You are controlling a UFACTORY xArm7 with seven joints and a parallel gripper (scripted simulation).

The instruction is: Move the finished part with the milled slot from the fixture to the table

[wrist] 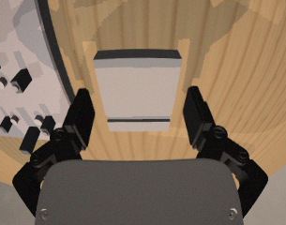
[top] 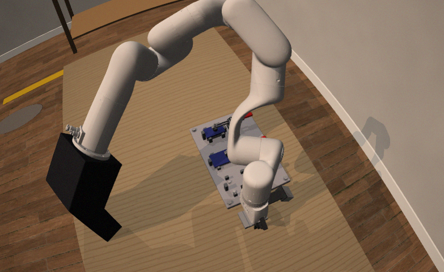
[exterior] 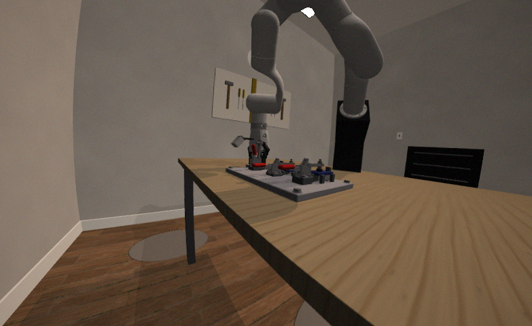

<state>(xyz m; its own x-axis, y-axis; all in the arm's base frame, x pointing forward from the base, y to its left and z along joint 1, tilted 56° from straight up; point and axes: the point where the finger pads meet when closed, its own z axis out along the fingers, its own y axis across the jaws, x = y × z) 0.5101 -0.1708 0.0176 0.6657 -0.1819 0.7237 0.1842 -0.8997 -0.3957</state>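
The grey finished part is 10 mm behind my hand and 10 mm below it. The rest, counted from my hand: grey fixture plate: 10 mm behind, 240 mm to the left, 10 mm below.
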